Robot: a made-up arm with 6 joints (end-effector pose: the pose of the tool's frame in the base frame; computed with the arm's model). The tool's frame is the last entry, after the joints.
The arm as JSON. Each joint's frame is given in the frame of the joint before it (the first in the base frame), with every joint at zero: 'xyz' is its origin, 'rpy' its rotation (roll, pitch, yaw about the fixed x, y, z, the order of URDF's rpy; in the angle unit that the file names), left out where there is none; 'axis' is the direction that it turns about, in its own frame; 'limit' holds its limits. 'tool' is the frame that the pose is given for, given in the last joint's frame.
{
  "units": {
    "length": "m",
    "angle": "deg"
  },
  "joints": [
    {
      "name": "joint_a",
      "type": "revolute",
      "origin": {
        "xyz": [
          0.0,
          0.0,
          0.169
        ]
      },
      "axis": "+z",
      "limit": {
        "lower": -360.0,
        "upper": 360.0
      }
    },
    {
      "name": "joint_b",
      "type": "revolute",
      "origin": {
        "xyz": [
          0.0,
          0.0,
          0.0
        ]
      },
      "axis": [
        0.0,
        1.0,
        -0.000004
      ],
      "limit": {
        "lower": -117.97,
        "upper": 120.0
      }
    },
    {
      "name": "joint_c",
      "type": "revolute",
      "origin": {
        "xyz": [
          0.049,
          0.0,
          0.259
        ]
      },
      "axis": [
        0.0,
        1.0,
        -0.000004
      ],
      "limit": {
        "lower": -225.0,
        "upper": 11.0
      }
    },
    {
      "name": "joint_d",
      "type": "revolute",
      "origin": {
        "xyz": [
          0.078,
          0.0,
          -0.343
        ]
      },
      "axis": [
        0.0,
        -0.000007,
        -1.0
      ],
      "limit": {
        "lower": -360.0,
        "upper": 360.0
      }
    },
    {
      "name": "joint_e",
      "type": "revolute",
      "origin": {
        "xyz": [
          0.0,
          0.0,
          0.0
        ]
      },
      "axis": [
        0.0,
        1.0,
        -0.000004
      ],
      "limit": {
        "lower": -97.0,
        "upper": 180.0
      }
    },
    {
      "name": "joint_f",
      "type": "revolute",
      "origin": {
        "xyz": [
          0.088,
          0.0,
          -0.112
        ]
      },
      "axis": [
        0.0,
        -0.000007,
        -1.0
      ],
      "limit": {
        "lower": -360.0,
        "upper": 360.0
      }
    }
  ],
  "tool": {
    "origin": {
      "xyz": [
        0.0,
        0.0,
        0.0
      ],
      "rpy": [
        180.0,
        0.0,
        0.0
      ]
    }
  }
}
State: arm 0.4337 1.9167 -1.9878 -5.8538 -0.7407 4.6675
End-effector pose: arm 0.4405 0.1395 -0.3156 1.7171 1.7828 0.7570
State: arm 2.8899 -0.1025 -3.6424 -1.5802 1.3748 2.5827
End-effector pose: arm 0.3123 0.0154 0.7584 -0.8119 1.2577 1.0257
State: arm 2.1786 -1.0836 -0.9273 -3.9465 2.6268 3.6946
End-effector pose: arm -0.0684 -0.0680 0.6098 1.5717 0.4435 -0.0472
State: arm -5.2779 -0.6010 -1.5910 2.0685 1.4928 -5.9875
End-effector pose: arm 0.0170 0.1986 0.7702 -0.8046 -0.8324 0.7868
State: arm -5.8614 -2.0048 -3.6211 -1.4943 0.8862 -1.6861
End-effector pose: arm -0.4345 -0.2290 -0.3232 0.8954 -2.1644 1.2554
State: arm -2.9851 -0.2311 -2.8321 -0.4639 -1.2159 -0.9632
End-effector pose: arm 0.1940 -0.0308 0.7464 -0.3609 1.1613 -1.1003
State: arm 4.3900 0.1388 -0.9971 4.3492 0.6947 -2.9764
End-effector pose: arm -0.1632 -0.4764 0.1616 -0.4590 -2.0030 1.0329
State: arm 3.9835 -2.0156 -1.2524 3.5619 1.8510 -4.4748
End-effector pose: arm 0.2940 0.4101 0.4702 -1.8829 0.5654 0.0021
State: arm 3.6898 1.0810 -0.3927 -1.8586 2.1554 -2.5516
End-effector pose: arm -0.1714 0.0548 -0.1014 -0.2195 -1.2862 -0.4541
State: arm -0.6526 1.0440 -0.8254 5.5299 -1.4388 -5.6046
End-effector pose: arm 0.3316 -0.1479 -0.0435 -2.0209 0.7384 -1.4204
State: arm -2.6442 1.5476 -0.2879 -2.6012 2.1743 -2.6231
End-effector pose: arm -0.0228 0.0708 -0.1720 0.0720 -2.0918 -0.0575
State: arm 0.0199 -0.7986 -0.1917 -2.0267 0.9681 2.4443
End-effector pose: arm 0.3029 -0.0320 0.2029 1.7313 -0.9065 1.8346
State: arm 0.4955 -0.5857 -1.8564 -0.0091 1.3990 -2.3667
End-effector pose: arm 0.1763 0.0943 0.7442 0.3088 2.1679 0.7379
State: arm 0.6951 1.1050 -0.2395 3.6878 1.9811 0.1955
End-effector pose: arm 0.1163 0.0038 -0.1532 -0.3831 1.8773 -0.0497
